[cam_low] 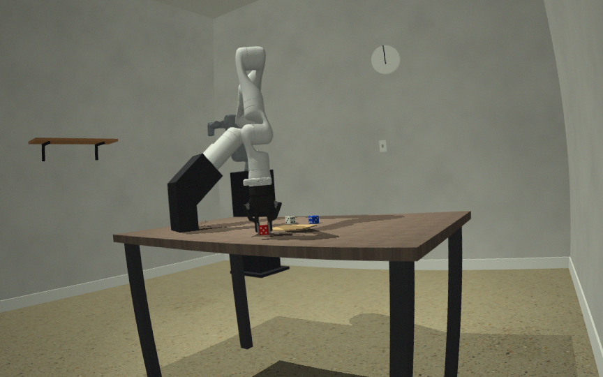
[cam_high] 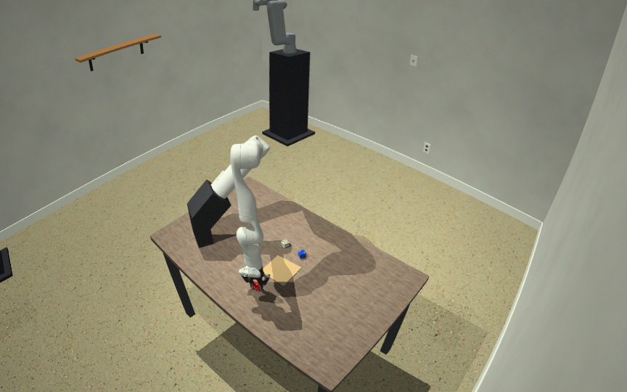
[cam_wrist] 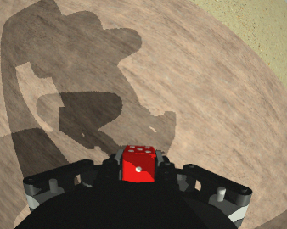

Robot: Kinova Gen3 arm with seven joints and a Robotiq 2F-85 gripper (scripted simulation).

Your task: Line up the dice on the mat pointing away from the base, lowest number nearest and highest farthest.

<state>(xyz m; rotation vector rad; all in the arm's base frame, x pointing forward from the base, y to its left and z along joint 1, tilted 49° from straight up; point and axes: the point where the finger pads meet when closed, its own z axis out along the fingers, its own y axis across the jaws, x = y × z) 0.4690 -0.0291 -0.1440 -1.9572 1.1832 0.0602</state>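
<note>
The tan mat lies 16 cm to the left of my hand, 2 cm below it and 1 cm behind it. Also, from my hand: blue die 30 cm to the left, 1 cm below, 1 cm behind; then red die 1 cm below; then white die 29 cm to the left, 12 cm behind, 1 cm below.
</note>
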